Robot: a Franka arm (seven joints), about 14 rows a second.
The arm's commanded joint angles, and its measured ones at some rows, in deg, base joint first. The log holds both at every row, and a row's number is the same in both.
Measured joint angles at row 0:
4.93, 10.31, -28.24, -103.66, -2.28, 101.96, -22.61
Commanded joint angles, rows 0 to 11:
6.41, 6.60, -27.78, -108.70, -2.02, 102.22, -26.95
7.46, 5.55, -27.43, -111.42, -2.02, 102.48, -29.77
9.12, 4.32, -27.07, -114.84, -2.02, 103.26, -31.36
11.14, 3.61, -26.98, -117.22, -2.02, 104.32, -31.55
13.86, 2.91, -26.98, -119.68, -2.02, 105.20, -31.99
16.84, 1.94, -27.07, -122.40, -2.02, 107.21, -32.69
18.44, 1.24, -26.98, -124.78, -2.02, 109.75, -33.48
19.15, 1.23, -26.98, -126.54, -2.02, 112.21, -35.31
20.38, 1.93, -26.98, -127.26, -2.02, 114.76, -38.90
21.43, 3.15, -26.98, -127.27, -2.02, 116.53, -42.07
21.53, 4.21, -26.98, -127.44, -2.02, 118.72, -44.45
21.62, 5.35, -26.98, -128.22, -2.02, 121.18, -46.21
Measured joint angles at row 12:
21.22, 4.71, -26.23, -126.50, -2.06, 117.03, -40.91
